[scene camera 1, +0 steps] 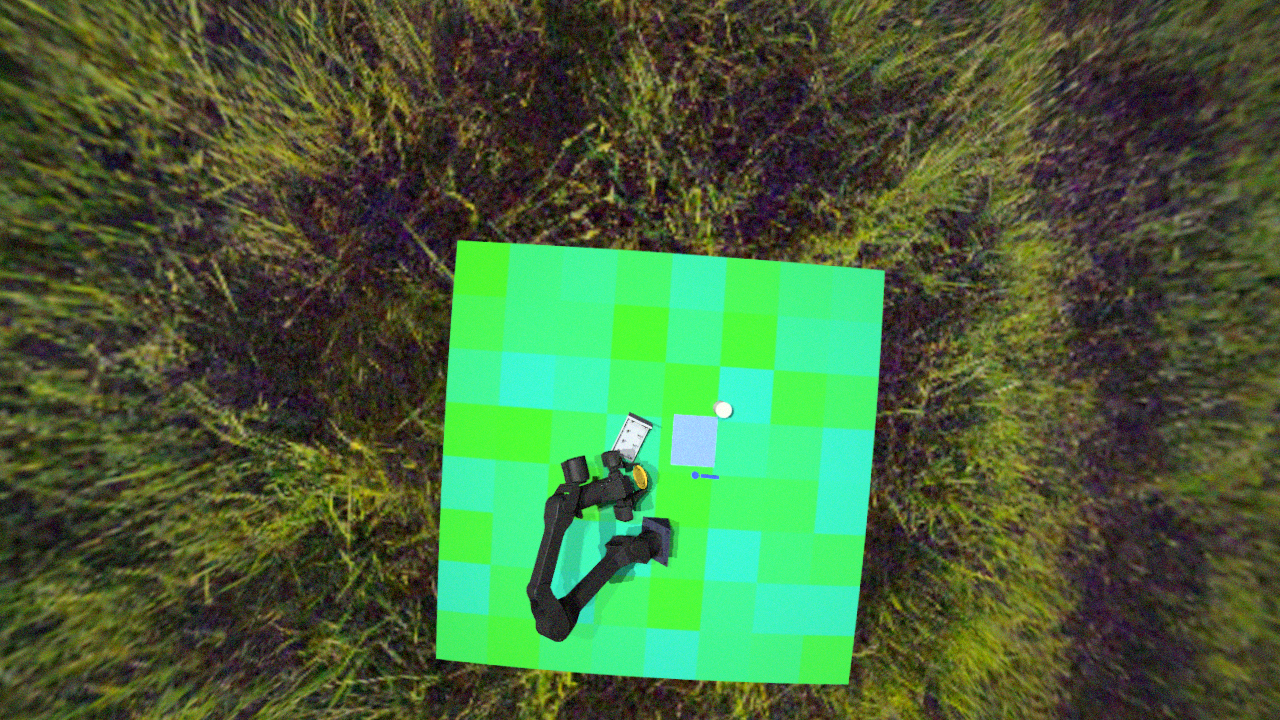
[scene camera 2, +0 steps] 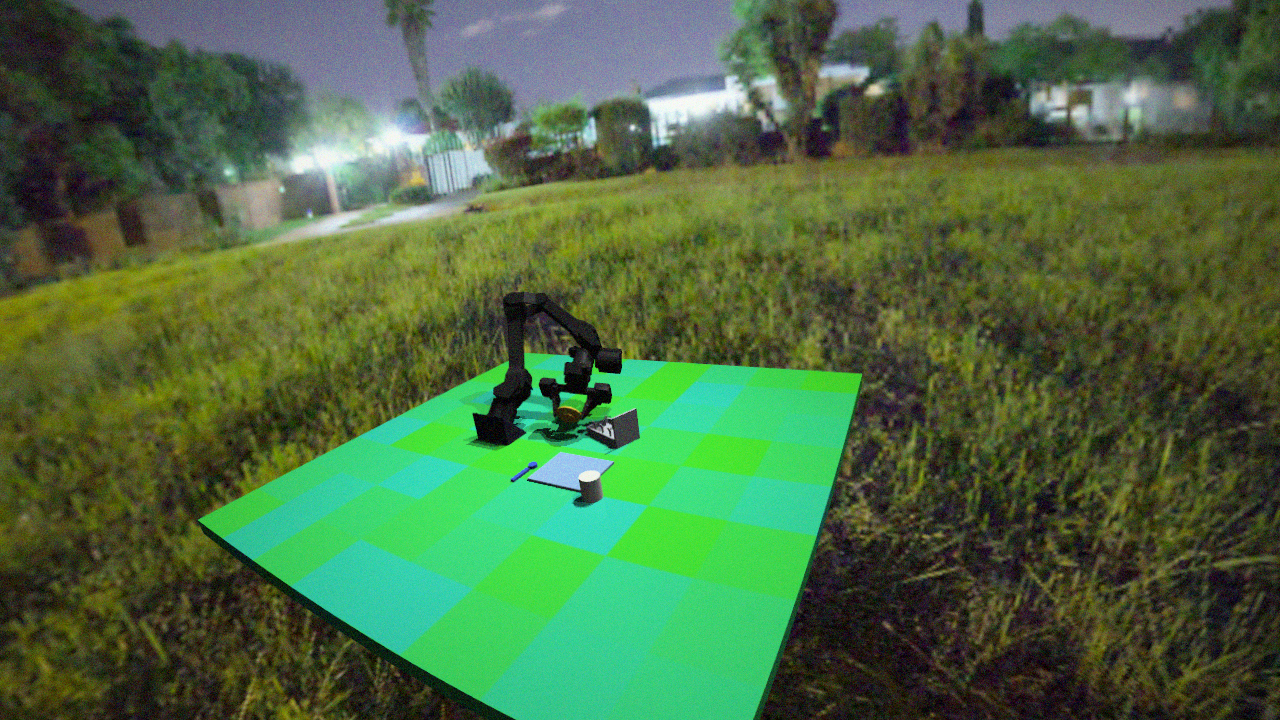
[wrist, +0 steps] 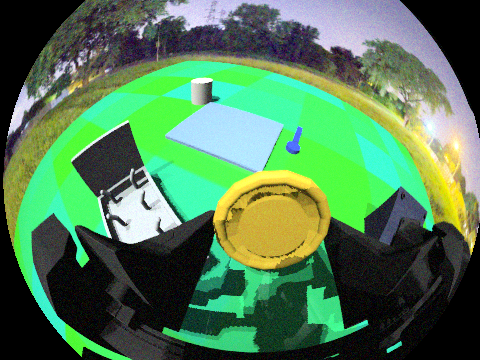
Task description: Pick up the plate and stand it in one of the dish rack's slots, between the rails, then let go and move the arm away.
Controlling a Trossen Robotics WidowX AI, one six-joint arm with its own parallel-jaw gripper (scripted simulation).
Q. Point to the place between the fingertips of my gripper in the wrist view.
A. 272, 221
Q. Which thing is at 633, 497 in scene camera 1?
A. My gripper.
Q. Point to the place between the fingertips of my gripper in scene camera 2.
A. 567, 417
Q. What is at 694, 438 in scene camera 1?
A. A pale blue mat.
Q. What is my gripper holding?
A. A yellow plate.
